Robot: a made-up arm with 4 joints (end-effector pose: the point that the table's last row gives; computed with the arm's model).
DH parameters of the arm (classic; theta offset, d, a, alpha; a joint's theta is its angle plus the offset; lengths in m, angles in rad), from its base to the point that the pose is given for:
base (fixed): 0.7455 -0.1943 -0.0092 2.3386
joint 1: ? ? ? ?
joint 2: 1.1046 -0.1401 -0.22 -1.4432
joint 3: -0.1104 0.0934 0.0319 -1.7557
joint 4: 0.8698 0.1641 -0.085 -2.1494
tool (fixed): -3.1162 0.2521 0 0
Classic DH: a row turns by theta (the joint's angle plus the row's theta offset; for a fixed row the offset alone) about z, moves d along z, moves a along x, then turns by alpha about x.
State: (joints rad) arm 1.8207 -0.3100 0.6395 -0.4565
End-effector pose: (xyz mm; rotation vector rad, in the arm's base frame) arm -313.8 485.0 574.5 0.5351 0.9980 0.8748
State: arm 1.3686 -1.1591 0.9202 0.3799
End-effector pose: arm -392.3 278.6 192.3 -1.1591 1.8086 0.0422
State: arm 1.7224 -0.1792 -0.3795 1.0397
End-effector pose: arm -549.9 474.1 366.0 -1.3674 1.6767 1.2639
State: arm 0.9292 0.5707 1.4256 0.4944
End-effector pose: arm -162.6 665.5 431.9 0.5534 2.3025 0.0519
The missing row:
joint 1: 0 -0.6794 0.3039 0.8029
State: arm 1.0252 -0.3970 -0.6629 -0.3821
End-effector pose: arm -441.5 520.7 572.8 0.1376 -2.1065 -2.2123
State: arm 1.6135 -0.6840 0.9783 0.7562
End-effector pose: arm -393.9 401.0 210.1 -0.6029 2.0451 -0.0472
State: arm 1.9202 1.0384 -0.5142 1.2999
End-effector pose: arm -407.7 476.6 731.1 -0.4787 0.8129 1.2738
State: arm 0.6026 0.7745 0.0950 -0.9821
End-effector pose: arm -18.1 644.5 628.7 1.6373 1.2469 1.2646
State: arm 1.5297 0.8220 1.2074 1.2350
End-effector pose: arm -226.4 600.1 610.8 0.6836 2.4357 0.7667
